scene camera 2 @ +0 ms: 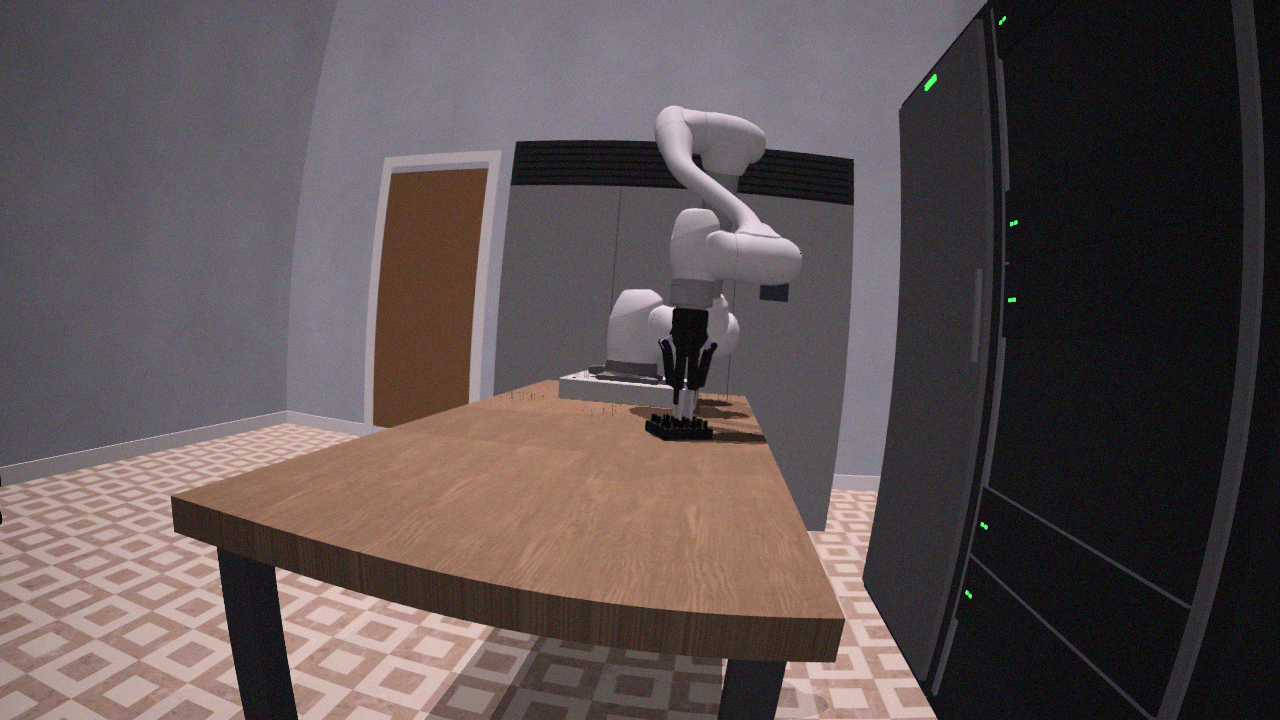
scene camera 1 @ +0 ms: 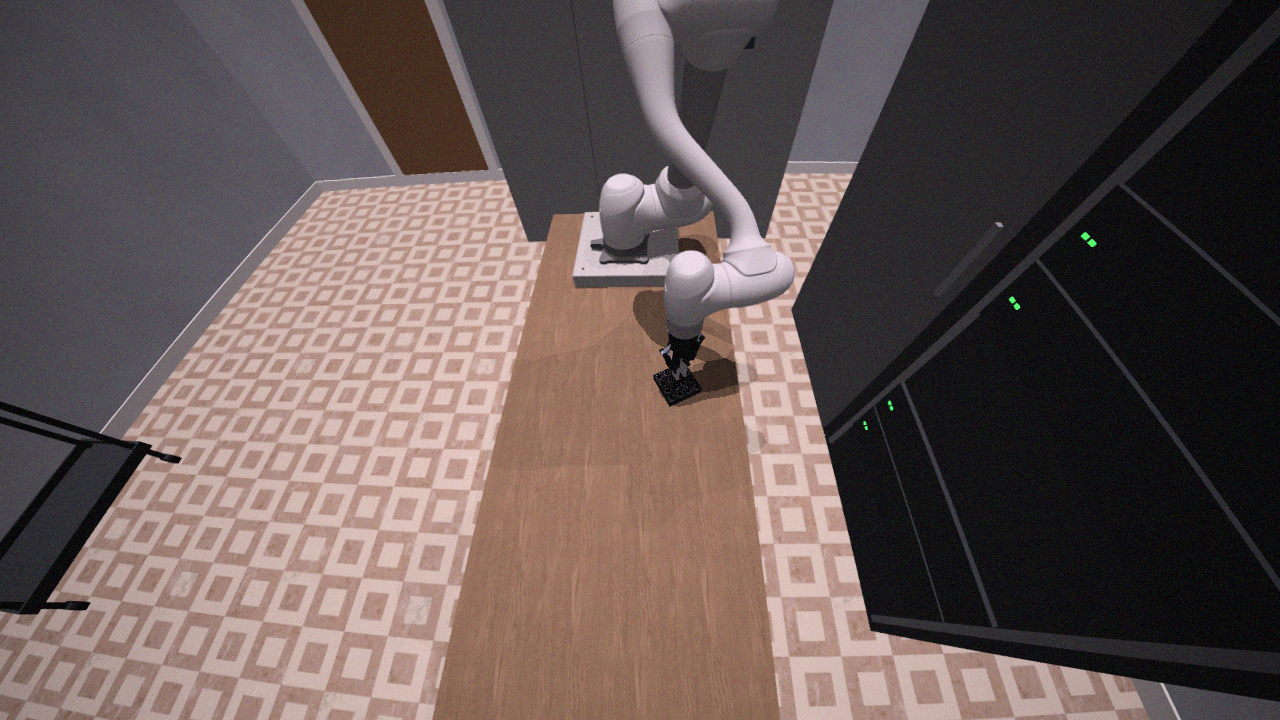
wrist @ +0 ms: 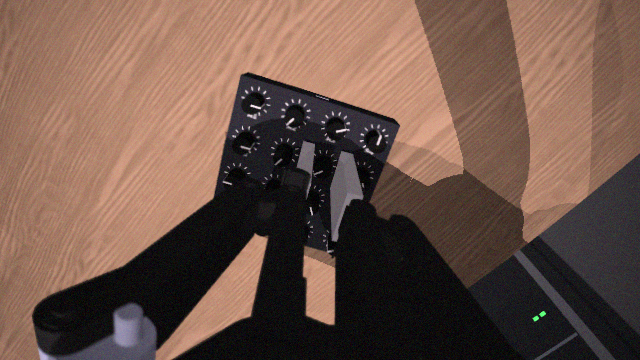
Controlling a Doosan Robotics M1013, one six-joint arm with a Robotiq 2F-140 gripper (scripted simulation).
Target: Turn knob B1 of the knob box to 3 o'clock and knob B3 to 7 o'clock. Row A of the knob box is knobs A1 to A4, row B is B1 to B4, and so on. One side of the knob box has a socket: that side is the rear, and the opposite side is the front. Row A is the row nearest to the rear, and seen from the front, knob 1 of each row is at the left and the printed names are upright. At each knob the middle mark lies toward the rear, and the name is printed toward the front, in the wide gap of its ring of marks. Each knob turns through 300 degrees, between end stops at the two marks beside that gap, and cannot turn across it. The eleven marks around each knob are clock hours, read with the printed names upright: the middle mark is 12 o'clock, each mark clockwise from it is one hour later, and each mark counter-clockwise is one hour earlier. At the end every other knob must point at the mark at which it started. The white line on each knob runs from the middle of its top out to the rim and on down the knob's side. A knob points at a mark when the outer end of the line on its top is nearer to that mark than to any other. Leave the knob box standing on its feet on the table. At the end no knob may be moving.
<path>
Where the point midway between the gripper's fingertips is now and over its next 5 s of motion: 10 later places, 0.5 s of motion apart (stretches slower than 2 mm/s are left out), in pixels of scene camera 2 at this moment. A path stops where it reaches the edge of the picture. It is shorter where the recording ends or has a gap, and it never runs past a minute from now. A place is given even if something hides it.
The gripper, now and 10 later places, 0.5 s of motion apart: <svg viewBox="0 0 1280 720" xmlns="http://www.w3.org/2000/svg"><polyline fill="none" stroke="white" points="682,420 682,413 683,402 684,401 684,398 684,395 684,393 683,397 683,405 682,412 682,414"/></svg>
</path>
